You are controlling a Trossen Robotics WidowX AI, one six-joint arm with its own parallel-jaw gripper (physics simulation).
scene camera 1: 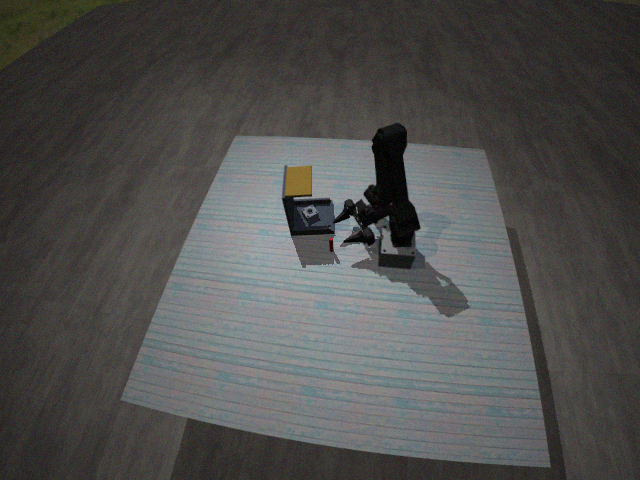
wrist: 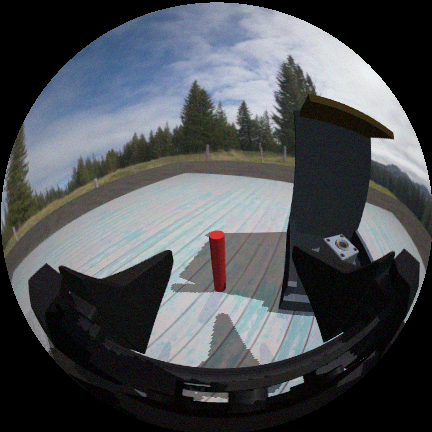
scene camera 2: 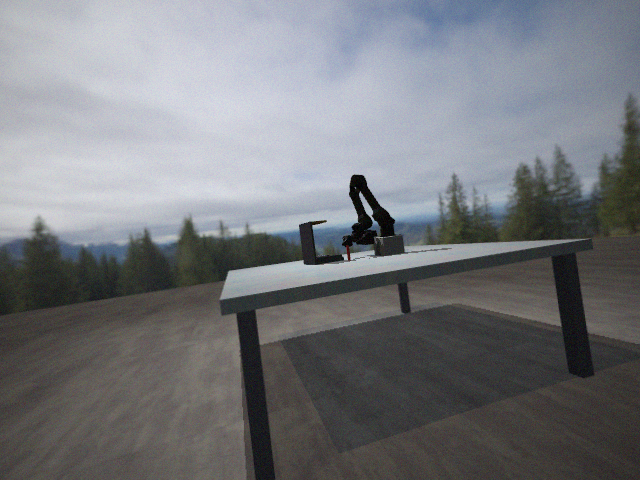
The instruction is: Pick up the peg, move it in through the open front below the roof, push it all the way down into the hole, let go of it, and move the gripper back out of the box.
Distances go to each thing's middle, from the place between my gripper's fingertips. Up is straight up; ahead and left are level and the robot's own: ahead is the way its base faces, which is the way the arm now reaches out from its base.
My hand is 3 cm short of the red peg [wrist: 216, 237], 3 cm to the right of it and 4 cm above it. Round my hand: back wall [wrist: 332, 164] 18 cm ahead, 12 cm to the right, 3 cm above; then yellow roof [scene camera 1: 298, 179] 13 cm ahead, 12 cm to the right, 13 cm above; then box [scene camera 1: 324, 224] 10 cm ahead, 13 cm to the right, 3 cm above.
